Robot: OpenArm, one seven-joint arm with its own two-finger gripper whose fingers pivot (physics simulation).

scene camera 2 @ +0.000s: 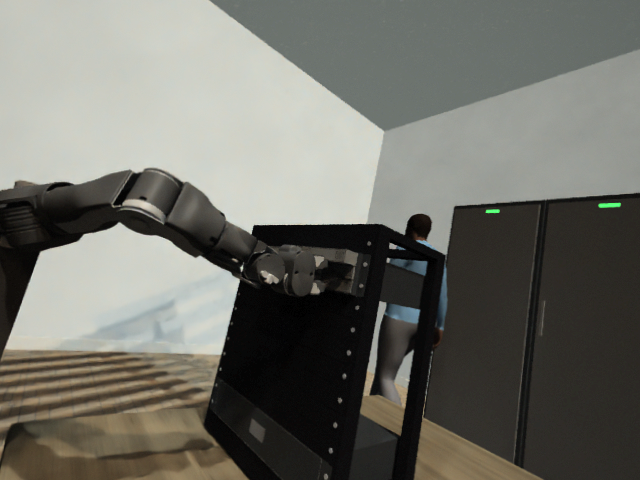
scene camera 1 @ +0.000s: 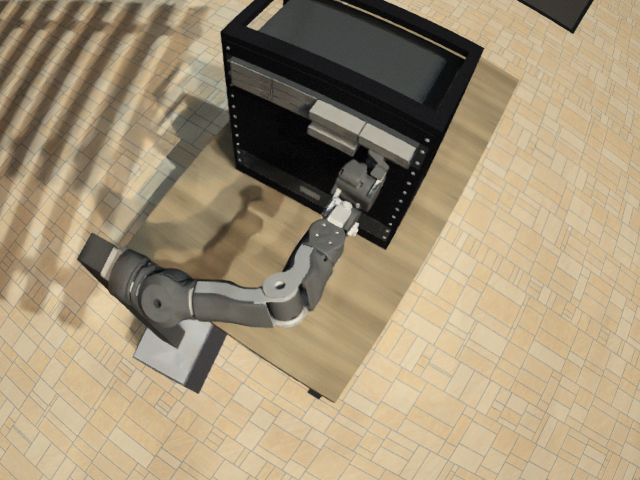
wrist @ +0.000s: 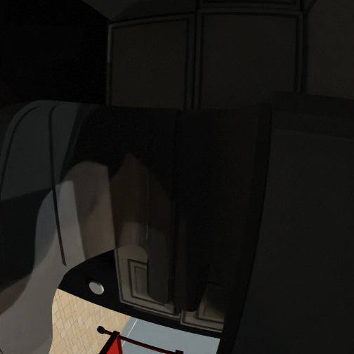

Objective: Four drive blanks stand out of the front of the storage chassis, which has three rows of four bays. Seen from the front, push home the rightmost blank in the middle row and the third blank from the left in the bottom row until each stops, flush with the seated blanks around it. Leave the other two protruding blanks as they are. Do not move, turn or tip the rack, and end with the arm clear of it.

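Note:
The black rack (scene camera 1: 330, 77) (scene camera 2: 320, 232) stands upright, holding the storage chassis (scene camera 2: 405, 286). In scene camera 1, the third top-row blank (scene camera 1: 338, 118) and rightmost top-row blank (scene camera 1: 387, 143) stick out. Another protruding blank (scene camera 1: 330, 140) shows below the third. The rightmost middle-row blank is hidden under the top one and behind the hand, so its depth cannot be told. My gripper (scene camera 1: 376, 155) (scene camera 2: 343, 273) (wrist: 189, 210) is shut and empty, its fingers below the rightmost top blank, close to the chassis front. Contact cannot be seen. Dark blank faces (wrist: 150, 62) show in the wrist view.
Seated blanks (scene camera 1: 250, 80) fill the top row's left side. The rack stands on a wooden table (scene camera 1: 361, 310). A plain lower panel (scene camera 2: 258, 431) crosses the rack's foot. A person (scene camera 2: 405, 310) and dark cabinets (scene camera 2: 491, 320) are behind. A red object (wrist: 114, 345) shows in the wrist view.

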